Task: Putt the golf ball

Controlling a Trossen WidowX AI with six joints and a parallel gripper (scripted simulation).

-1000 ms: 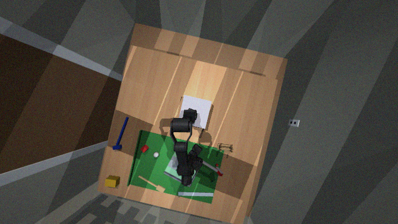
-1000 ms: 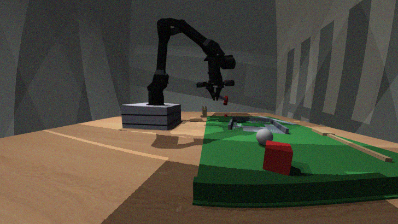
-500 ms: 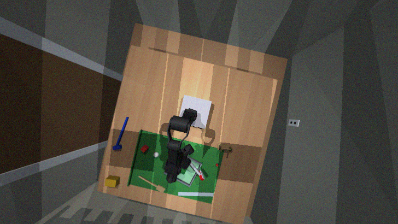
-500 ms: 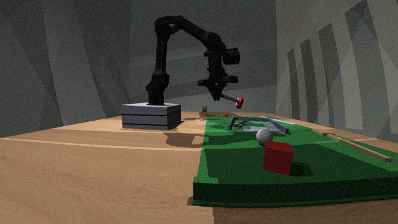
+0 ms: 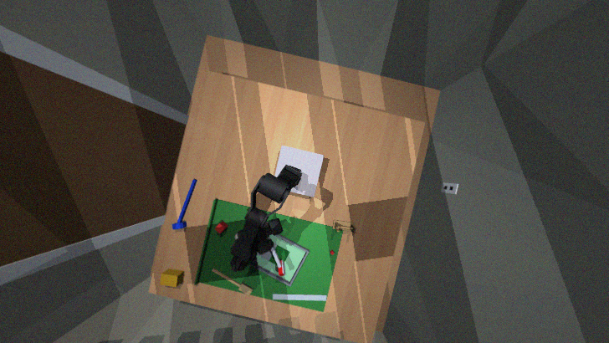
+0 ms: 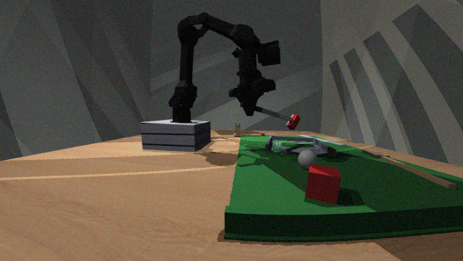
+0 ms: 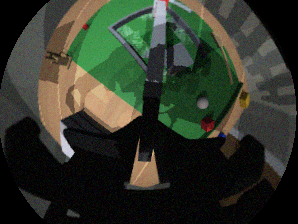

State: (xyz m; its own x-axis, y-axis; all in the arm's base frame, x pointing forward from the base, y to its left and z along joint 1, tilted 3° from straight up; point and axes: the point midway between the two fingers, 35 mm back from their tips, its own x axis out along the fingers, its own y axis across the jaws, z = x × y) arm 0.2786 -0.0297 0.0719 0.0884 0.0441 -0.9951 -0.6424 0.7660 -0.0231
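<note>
Now: gripper tip 90 mm short of the red putter and 80 mm to the right of it. The rest, counted from my gripper tip: white bar: 350 mm ahead, 310 mm to the left, 120 mm below; red cube: 130 mm ahead, 230 mm to the right, 100 mm below; white golf ball: 150 mm ahead, 130 mm to the right, 100 mm below.
</note>
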